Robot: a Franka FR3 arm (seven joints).
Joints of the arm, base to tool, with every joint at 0 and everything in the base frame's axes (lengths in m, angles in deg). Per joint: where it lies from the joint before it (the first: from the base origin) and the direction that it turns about. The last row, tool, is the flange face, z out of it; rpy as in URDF.
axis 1: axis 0 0 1 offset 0 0 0.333
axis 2: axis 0 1 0 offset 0 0 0
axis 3: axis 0 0 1 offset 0 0 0.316
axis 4: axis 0 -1 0 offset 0.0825 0 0
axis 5: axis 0 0 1 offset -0.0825 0 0.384
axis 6: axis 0 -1 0 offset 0 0 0
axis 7: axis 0 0 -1 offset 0.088 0 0
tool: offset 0 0 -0.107 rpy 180 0 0
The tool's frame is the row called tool.
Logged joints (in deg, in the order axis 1, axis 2, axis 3, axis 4, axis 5, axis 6, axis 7), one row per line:
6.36 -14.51 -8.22 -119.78 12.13 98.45 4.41
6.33 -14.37 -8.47 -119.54 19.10 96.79 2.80
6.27 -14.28 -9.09 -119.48 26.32 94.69 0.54
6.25 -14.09 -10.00 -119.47 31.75 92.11 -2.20
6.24 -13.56 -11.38 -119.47 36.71 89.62 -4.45
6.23 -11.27 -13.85 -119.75 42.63 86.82 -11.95
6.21 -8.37 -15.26 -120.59 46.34 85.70 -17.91
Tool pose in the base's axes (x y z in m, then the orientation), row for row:
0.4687 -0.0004 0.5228 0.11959 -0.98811 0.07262 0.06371
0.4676 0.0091 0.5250 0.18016 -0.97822 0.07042 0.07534
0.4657 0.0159 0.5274 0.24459 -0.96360 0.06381 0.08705
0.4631 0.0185 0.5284 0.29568 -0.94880 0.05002 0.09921
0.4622 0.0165 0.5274 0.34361 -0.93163 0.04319 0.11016
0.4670 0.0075 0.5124 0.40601 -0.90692 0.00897 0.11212
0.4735 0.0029 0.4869 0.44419 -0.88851 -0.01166 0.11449
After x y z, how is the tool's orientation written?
As a quaternion, w x y z.
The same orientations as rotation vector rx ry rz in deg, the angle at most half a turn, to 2 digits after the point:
-165.47 12.16 10.67
-158.36 11.40 12.20
-150.74 9.98 13.62
-144.62 7.62 15.12
-138.69 6.43 16.40
-131.09 1.30 16.21
-126.20 -1.66 16.26

